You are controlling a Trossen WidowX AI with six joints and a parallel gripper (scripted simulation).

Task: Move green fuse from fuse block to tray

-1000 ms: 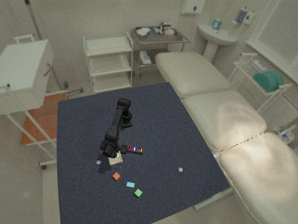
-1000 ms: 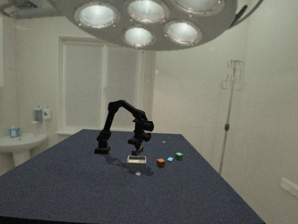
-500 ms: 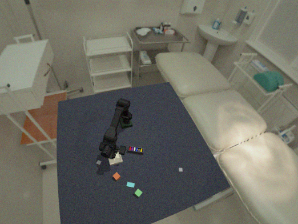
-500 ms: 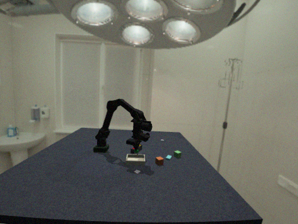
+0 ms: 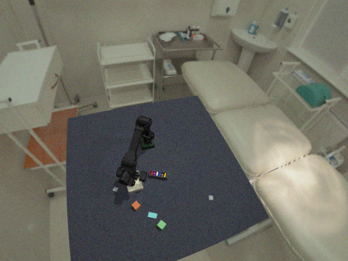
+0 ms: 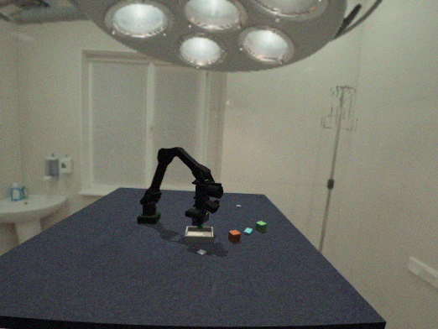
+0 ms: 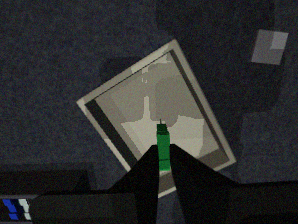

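My gripper tip is now 6 cm above the white tray. Also, from my gripper tip: orange cube 17 cm ahead, 4 cm below, 1 cm to the left; then green cube 31 cm ahead, 15 cm to the left, 4 cm below; then cyan block 24 cm ahead, 11 cm to the left, 5 cm below.
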